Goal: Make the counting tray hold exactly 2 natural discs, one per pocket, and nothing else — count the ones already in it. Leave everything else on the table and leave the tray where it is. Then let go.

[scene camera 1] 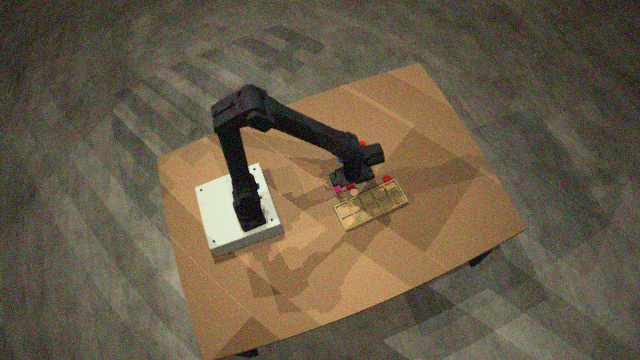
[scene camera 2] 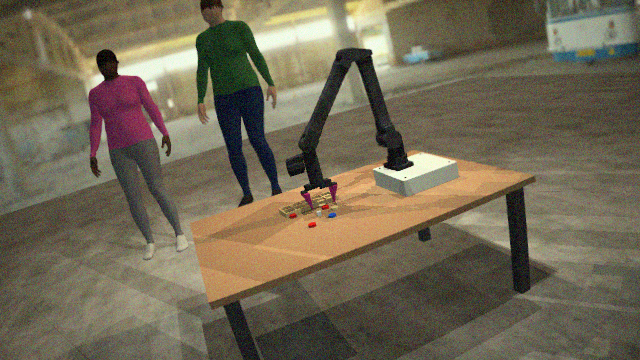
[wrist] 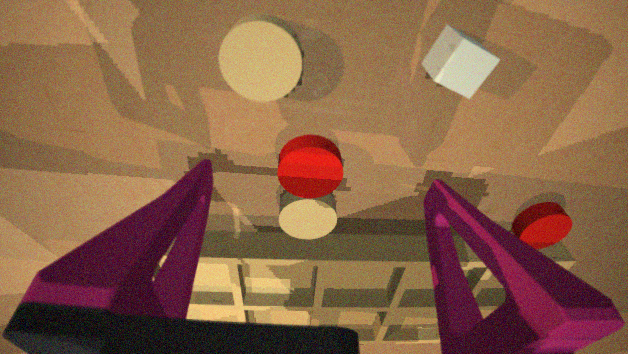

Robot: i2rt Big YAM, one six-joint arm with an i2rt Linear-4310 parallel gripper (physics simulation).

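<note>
My gripper [scene camera 2: 323, 205] [wrist: 324, 180] is open and empty, above the table on the near side of the tray in the wrist view. A natural disc [wrist: 307, 219] [scene camera 1: 354, 192] lies close beside the counting tray [wrist: 375, 247] [scene camera 1: 367, 221] [scene camera 2: 286, 212], with a red disc [wrist: 310, 167] [scene camera 1: 350, 186] right behind it; both show between the fingertips. A larger-looking natural disc [wrist: 260, 60] lies at the upper left of the wrist view. No disc shows in the visible tray pockets; the fingers and gripper body hide some of them in the wrist view.
A second red disc [wrist: 542, 226] [scene camera 1: 387, 178] [scene camera 2: 293, 216] lies close to the tray's far right end in the wrist view. A white cube [wrist: 462, 62] [scene camera 2: 319, 213], a blue disc [scene camera 2: 332, 215] and another red disc [scene camera 2: 312, 224] lie farther from the tray.
</note>
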